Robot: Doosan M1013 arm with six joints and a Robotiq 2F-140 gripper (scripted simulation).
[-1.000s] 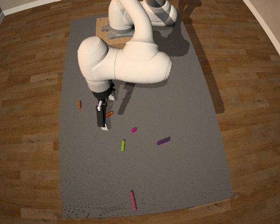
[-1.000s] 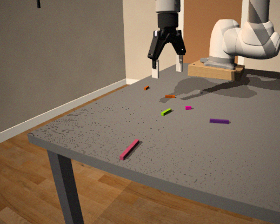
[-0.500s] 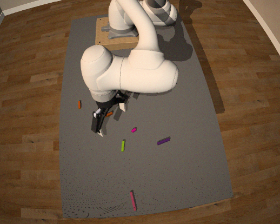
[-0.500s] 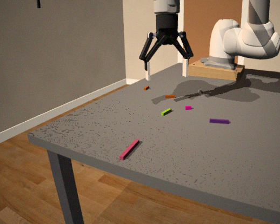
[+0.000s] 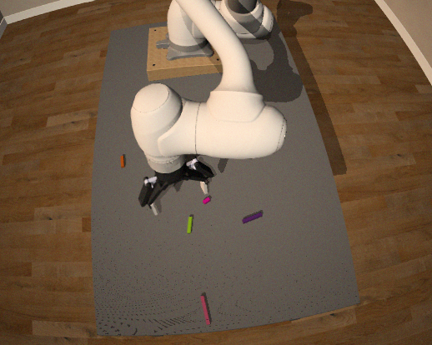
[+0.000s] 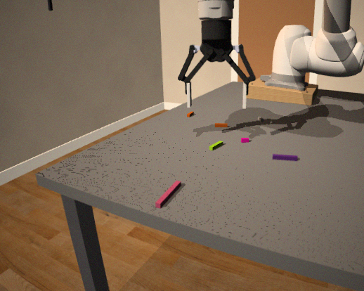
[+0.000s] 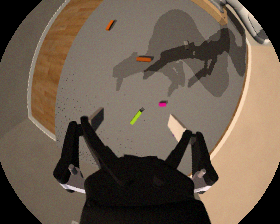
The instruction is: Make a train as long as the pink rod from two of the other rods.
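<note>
The lime rod lies 40 mm ahead of my hand, 20 mm to the left of it and 110 mm below it. Round my hand: purple rod (40 mm ahead, 200 mm to the left, 110 mm below); then magenta rod (30 mm behind, 70 mm to the left, 110 mm below); then grey rod (250 mm behind, 70 mm to the left, 110 mm below).
</note>
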